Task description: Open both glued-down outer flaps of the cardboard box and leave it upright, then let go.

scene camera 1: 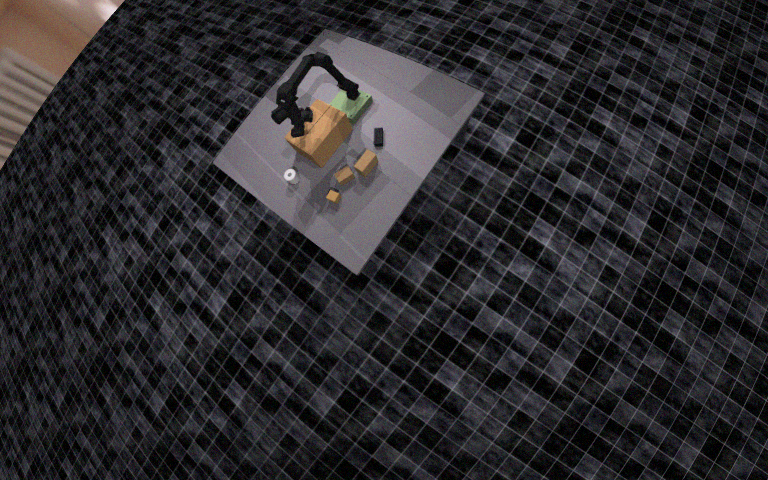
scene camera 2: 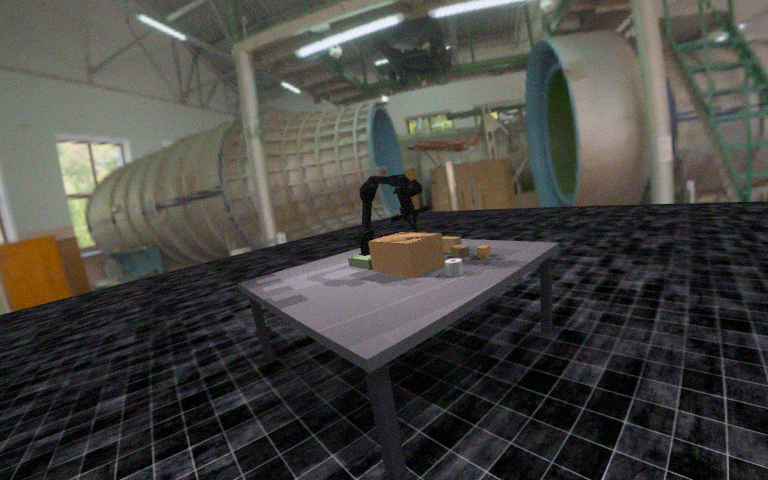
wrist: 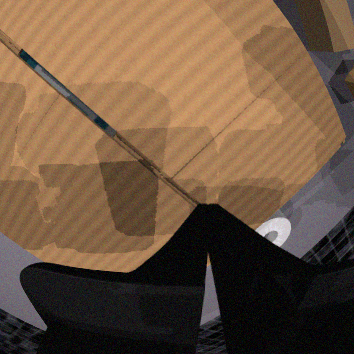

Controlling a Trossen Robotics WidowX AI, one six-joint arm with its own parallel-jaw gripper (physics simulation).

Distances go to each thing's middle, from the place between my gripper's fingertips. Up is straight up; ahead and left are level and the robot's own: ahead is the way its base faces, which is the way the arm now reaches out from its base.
The white ring point(wrist: 276, 228) is 210 mm ahead of my hand and 150 mm below it.
